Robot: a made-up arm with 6 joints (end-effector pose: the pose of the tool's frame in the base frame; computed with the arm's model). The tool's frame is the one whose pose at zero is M.
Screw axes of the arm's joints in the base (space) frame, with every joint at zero. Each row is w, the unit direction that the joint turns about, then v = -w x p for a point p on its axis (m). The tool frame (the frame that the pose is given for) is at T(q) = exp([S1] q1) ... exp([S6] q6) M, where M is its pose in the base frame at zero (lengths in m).
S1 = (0, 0, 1, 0.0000, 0.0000, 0.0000)
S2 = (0, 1, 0, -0.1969, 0.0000, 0.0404)
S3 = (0, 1, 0, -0.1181, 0.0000, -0.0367)
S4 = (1, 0, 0, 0.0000, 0.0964, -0.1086)
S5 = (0, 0, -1, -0.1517, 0.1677, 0.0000)
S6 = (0, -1, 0, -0.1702, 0.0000, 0.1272)
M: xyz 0.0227 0.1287 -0.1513 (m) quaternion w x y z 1 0 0 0
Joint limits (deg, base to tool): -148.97..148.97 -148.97..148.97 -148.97..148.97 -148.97..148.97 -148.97..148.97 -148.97..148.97
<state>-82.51 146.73 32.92 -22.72 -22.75 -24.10</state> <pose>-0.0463 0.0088 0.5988 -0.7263 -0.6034 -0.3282 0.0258</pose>
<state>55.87 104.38 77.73 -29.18 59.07 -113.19</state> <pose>-0.1598 0.0978 0.8285 0.6583 -0.2796 0.5401 0.4436</pose>
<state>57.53 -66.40 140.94 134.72 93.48 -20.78</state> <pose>0.0820 0.4790 -0.0015 -0.0718 -0.7783 0.6234 0.0218</pose>
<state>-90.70 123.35 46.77 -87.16 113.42 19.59</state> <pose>-0.0766 0.2668 0.4892 -0.2322 0.5737 -0.1674 0.7674</pose>
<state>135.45 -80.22 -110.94 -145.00 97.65 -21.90</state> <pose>0.2077 0.1112 -0.0463 0.3945 0.2659 -0.8480 0.2335</pose>
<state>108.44 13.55 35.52 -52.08 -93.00 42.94</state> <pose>0.0651 0.1354 -0.0368 0.1334 -0.4153 -0.8790 0.1925</pose>
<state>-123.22 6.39 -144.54 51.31 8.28 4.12</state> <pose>0.2645 -0.1793 0.2668 -0.6309 -0.6008 -0.1048 0.4797</pose>
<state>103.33 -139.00 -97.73 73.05 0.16 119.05</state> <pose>-0.2954 0.1484 0.3801 -0.2155 -0.2234 0.3143 0.8971</pose>
